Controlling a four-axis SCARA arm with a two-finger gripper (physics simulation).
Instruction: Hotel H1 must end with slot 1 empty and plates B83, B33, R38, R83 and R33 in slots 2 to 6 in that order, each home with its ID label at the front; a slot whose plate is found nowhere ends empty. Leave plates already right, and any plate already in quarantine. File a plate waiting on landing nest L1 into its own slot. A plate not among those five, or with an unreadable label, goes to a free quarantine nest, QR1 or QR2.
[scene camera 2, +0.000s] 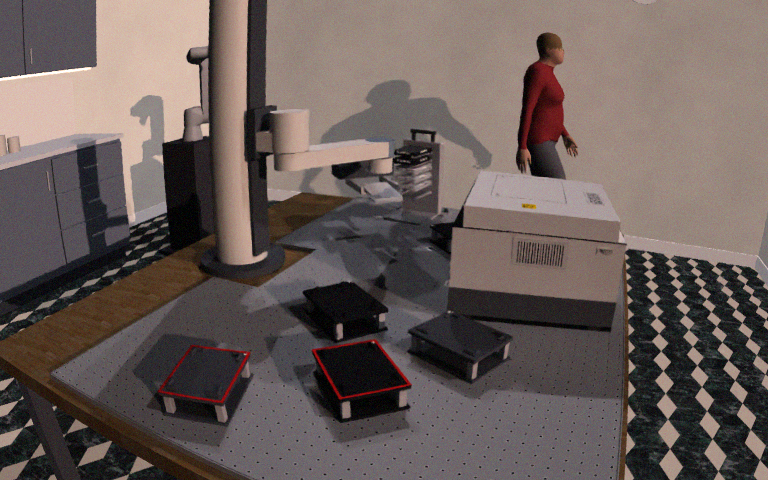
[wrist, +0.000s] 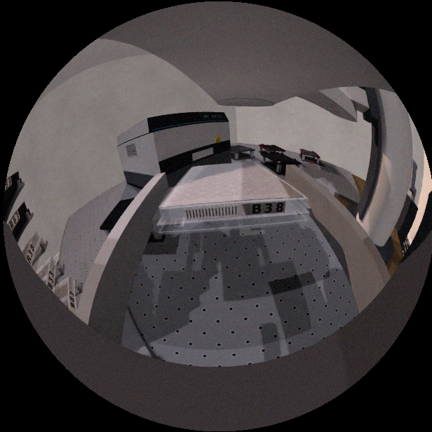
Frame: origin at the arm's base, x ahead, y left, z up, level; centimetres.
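Seen in the pictures: gripper, fingertip midpoint: (scene camera 2: 380, 189); arm's base at its link origin: (scene camera 2: 242, 261).
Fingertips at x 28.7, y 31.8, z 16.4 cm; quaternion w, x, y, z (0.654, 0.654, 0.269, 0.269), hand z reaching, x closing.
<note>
Offsets run from my fingertips to a thing's top centre. "spot": to the spot under its first point.
My gripper (scene camera 2: 380, 191) (wrist: 227, 175) is shut on a clear plate (wrist: 235, 186) labelled B38, held level above the perforated deck, label facing the wrist camera. The hotel (scene camera 2: 434, 181) stands at the back of the table, apart from the gripper. At the left edge of the wrist view, its labels run downward: a partly cut one ending in 33 (wrist: 8, 183), R83 (wrist: 15, 220), R38 (wrist: 31, 252), B33 (wrist: 51, 276) and B83 (wrist: 72, 298). Two red-rimmed nests @[spot: dx +6.7, dy -90.3, dz -10.1 cm] (scene camera 2: 205, 373) @[spot: dx +29.6, dy -76.1, dz -10.1 cm] (scene camera 2: 362, 369) show no plate on top; their names are not readable.
A black nest @[dx +14.4, dy -52.8, dz -9.1 cm] (scene camera 2: 345, 304) (wrist: 281, 159) and a dark grey nest @[dx +41.3, dy -57.6, dz -9.7 cm] (scene camera 2: 459, 336) (wrist: 242, 149) stand behind the red-rimmed ones. A large white instrument @[dx +50.3, dy -21.9, dz +10.1 cm] (scene camera 2: 538, 254) (wrist: 190, 145) stands at the right, with another dark nest @[dx +24.3, dy +5.2, dz -9.5 cm] (scene camera 2: 441, 232) (wrist: 116, 214) partly hidden behind it. A person (scene camera 2: 543, 107) is beyond the table.
</note>
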